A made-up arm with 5 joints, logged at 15 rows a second.
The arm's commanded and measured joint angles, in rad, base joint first. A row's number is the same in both.
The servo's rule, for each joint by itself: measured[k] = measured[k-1] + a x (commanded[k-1-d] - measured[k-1]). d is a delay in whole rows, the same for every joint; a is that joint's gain. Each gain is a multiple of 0.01, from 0.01 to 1. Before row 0 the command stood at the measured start. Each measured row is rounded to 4 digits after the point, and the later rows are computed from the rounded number. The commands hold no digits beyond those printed.
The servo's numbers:
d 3
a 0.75 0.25 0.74 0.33 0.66
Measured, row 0:
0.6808, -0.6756, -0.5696, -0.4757, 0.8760
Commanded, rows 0 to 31:
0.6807, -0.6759, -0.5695, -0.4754, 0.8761
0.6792, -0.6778, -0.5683, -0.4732, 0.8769
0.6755, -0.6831, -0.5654, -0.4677, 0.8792
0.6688, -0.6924, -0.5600, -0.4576, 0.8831
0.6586, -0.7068, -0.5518, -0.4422, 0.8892
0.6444, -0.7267, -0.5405, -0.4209, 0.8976
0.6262, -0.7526, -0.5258, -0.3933, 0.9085
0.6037, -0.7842, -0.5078, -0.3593, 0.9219
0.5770, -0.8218, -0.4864, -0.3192, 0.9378
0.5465, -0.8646, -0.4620, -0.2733, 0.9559
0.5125, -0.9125, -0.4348, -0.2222, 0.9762
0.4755, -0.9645, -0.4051, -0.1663, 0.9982
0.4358, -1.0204, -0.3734, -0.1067, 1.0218
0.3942, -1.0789, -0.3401, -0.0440, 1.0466
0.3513, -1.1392, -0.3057, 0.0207, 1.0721
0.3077, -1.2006, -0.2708, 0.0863, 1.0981
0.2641, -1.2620, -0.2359, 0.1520, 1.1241
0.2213, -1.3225, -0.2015, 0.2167, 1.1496
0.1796, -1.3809, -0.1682, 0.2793, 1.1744
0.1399, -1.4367, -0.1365, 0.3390, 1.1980
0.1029, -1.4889, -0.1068, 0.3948, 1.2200
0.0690, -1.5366, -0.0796, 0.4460, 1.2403
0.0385, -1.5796, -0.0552, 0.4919, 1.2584
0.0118, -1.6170, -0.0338, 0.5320, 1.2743
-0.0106, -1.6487, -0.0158, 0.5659, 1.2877
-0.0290, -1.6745, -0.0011, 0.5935, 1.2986
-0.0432, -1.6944, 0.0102, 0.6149, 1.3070
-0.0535, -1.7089, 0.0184, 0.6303, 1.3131
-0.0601, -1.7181, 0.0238, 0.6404, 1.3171
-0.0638, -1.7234, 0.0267, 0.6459, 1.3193
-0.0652, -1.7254, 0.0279, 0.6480, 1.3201
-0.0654, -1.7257, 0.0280, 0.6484, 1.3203
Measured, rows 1 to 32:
0.6808, -0.6756, -0.5696, -0.4757, 0.8760
0.6808, -0.6756, -0.5696, -0.4757, 0.8760
0.6808, -0.6756, -0.5696, -0.4757, 0.8760
0.6807, -0.6757, -0.5695, -0.4756, 0.8761
0.6796, -0.6762, -0.5686, -0.4748, 0.8766
0.6765, -0.6779, -0.5662, -0.4725, 0.8783
0.6707, -0.6815, -0.5616, -0.4676, 0.8815
0.6616, -0.6878, -0.5543, -0.4592, 0.8866
0.6487, -0.6975, -0.5441, -0.4466, 0.8939
0.6318, -0.7113, -0.5306, -0.4290, 0.9035
0.6107, -0.7295, -0.5137, -0.4060, 0.9156
0.5854, -0.7526, -0.4935, -0.3774, 0.9303
0.5562, -0.7806, -0.4702, -0.3430, 0.9472
0.5234, -0.8136, -0.4440, -0.3031, 0.9663
0.4875, -0.8513, -0.4152, -0.2580, 0.9874
0.4487, -0.8936, -0.3843, -0.2081, 1.0101
0.4078, -0.9399, -0.3516, -0.1539, 1.0342
0.3654, -0.9897, -0.3176, -0.0963, 1.0592
0.3221, -1.0424, -0.2830, -0.0360, 1.0849
0.2786, -1.0973, -0.2481, 0.0260, 1.1108
0.2356, -1.1536, -0.2136, 0.0889, 1.1364
0.1936, -1.2104, -0.1800, 0.1517, 1.1615
0.1533, -1.2670, -0.1478, 0.2135, 1.1856
0.1155, -1.3225, -0.1175, 0.2733, 1.2083
0.0806, -1.3760, -0.0895, 0.3303, 1.2294
0.0490, -1.4269, -0.0641, 0.3836, 1.2485
0.0211, -1.4744, -0.0417, 0.4326, 1.2655
-0.0027, -1.5180, -0.0225, 0.4766, 1.2802
-0.0224, -1.5571, -0.0067, 0.5152, 1.2923
-0.0380, -1.5914, 0.0058, 0.5481, 1.3020
-0.0496, -1.6208, 0.0151, 0.5752, 1.3093
-0.0575, -1.6451, 0.0215, 0.5967, 1.3144

